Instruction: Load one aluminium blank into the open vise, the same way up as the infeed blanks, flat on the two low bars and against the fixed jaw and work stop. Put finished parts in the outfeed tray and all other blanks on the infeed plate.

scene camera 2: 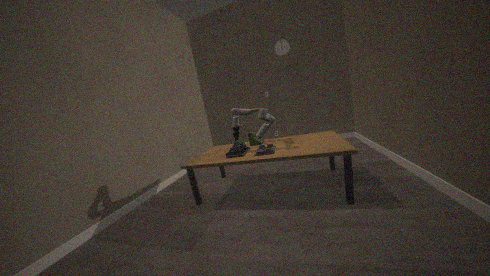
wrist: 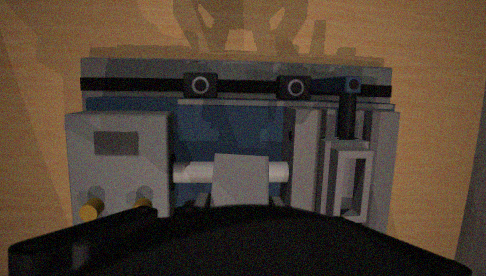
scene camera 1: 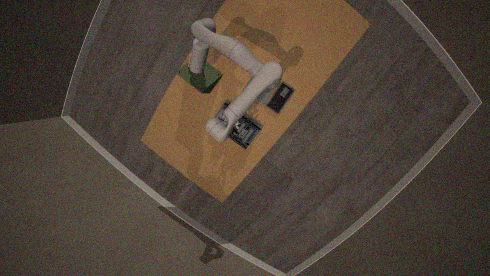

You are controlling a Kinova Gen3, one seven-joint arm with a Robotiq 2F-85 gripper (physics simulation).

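Frame: origin at the arm's base, x down, y back, z left, level; millimetres.
Where they show: gripper, fingertip midpoint: (scene camera 2: 236,141); arm's base at its link origin: (scene camera 2: 258,137) (scene camera 1: 196,68).
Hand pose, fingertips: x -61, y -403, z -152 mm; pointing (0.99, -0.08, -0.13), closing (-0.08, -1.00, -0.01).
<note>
Each offset is from my fingertips to the centre of the thing. "spot": to the spot under its first point. Level surfaces: height alone.
My gripper (wrist: 238,211) (scene camera 2: 235,137) is shut on a plain grey aluminium blank {dx +25, dy -2, dz -1 mm} (wrist: 239,179). It holds the blank low over the blue vise {dx +85, dy -13, dz +4 mm} (wrist: 233,128) (scene camera 1: 246,132) (scene camera 2: 238,150). In the wrist view the blank hangs in front of the white screw {spot: dx +49, dy +32, dz +9 mm} (wrist: 190,172), between the light grey jaw block {dx +57, dy +82, dz +6 mm} (wrist: 135,164) on the left and an upright grey jaw (wrist: 305,159) on the right. A black post {spot: dx +39, dy -80, dz +55 mm} (wrist: 347,118) stands further right, above a grey block with a rectangular recess {dx +37, dy -80, dz +9 mm} (wrist: 346,183). In the top view the arm's wrist hides the gripper and blank.
The black outfeed tray (scene camera 1: 277,103) holds a grey part {dx +111, dy -128, dz +365 mm} (scene camera 1: 284,91). The grey infeed plate {dx +131, dy +13, dz +309 mm} (scene camera 1: 264,97) beside it is mostly under the arm. Both show as a low dark group in the side view (scene camera 2: 265,149). The green robot base (scene camera 1: 212,75) stands on the wooden table {dx +135 mm} (scene camera 1: 326,41).
</note>
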